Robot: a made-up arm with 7 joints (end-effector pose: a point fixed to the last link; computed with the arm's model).
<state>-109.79 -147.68 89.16 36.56 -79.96 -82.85 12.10</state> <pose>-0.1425 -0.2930 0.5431 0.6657 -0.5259 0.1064 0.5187</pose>
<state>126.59 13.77 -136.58 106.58 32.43 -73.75 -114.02</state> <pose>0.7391 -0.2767 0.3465 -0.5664 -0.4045 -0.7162 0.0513</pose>
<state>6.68 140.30 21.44 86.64 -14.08 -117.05 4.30</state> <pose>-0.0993 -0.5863 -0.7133 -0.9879 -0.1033 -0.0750 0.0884</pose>
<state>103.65 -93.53 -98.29 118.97 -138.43 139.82 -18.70</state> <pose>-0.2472 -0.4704 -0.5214 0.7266 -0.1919 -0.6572 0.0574</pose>
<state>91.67 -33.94 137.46 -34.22 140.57 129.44 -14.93</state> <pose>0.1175 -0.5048 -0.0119 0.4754 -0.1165 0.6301 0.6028</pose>
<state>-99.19 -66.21 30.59 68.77 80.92 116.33 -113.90</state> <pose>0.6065 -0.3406 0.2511 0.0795 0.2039 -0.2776 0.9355</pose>
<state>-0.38 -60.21 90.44 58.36 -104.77 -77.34 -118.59</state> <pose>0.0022 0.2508 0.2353 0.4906 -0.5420 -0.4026 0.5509</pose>
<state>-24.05 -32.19 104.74 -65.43 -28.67 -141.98 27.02</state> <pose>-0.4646 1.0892 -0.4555 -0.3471 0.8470 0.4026 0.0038</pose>
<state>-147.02 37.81 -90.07 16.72 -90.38 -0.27 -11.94</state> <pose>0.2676 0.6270 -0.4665 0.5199 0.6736 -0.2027 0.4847</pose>
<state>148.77 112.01 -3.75 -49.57 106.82 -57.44 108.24</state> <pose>0.4997 0.0360 0.1185 0.1867 -0.9348 0.2681 0.1392</pose>
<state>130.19 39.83 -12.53 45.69 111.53 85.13 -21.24</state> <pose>0.2933 0.0014 -0.4755 -0.8187 -0.2574 -0.4353 0.2720</pose>
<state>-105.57 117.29 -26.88 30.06 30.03 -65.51 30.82</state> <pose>-0.3713 0.7038 -0.2873 -0.5952 0.7462 -0.2584 0.1488</pose>
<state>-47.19 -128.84 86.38 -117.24 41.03 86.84 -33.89</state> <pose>-0.6890 0.3628 -0.3267 0.7738 -0.0508 -0.4071 0.4825</pose>
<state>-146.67 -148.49 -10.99 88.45 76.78 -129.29 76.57</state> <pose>0.0035 0.5015 0.2341 0.8492 -0.2841 0.0770 0.4384</pose>
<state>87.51 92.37 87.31 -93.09 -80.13 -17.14 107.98</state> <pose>0.0349 -0.8526 -0.3362 0.5044 0.5378 -0.5694 0.3636</pose>
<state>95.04 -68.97 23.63 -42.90 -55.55 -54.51 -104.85</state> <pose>-0.5119 -0.6811 0.0394 0.3198 -0.1056 0.8472 0.4110</pose>
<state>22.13 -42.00 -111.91 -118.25 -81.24 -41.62 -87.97</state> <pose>-0.2004 0.0569 -0.1153 -0.4784 -0.7746 0.3333 0.2450</pose>
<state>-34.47 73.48 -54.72 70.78 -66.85 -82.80 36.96</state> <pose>-0.9367 0.6780 -0.3413 -0.3697 0.7848 0.4279 0.2535</pose>
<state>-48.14 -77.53 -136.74 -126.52 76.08 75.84 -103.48</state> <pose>-0.4359 0.0853 0.4737 0.0015 0.4432 -0.8270 0.3459</pose>
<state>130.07 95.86 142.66 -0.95 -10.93 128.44 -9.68</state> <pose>1.0916 0.5341 -0.0708 -0.9080 0.2025 -0.3140 0.1896</pose>
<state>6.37 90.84 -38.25 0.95 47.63 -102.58 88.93</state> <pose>-0.4106 -0.5957 -0.3405 -0.7886 -0.3088 -0.4126 0.3355</pose>
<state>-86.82 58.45 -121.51 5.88 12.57 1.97 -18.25</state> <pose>-0.4425 0.3669 -0.1961 0.2325 0.2534 0.1749 0.9226</pose>
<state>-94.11 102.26 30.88 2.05 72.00 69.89 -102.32</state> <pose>-0.7248 0.3811 0.2887 -0.3812 -0.6410 0.2503 0.6174</pose>
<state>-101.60 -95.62 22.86 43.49 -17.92 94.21 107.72</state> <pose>0.7717 0.1054 0.8555 0.1314 -0.6878 0.6562 0.2812</pose>
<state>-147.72 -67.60 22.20 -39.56 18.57 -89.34 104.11</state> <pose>0.6430 -0.2849 -0.2852 -0.6313 -0.4297 0.5483 0.3410</pose>
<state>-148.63 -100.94 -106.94 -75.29 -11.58 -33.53 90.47</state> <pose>0.1300 -0.2657 0.2733 -0.0110 -0.0839 -0.9913 0.1008</pose>
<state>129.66 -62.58 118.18 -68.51 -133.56 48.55 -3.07</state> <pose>0.1228 -0.5749 0.4685 -0.5692 0.3376 -0.7279 0.1797</pose>
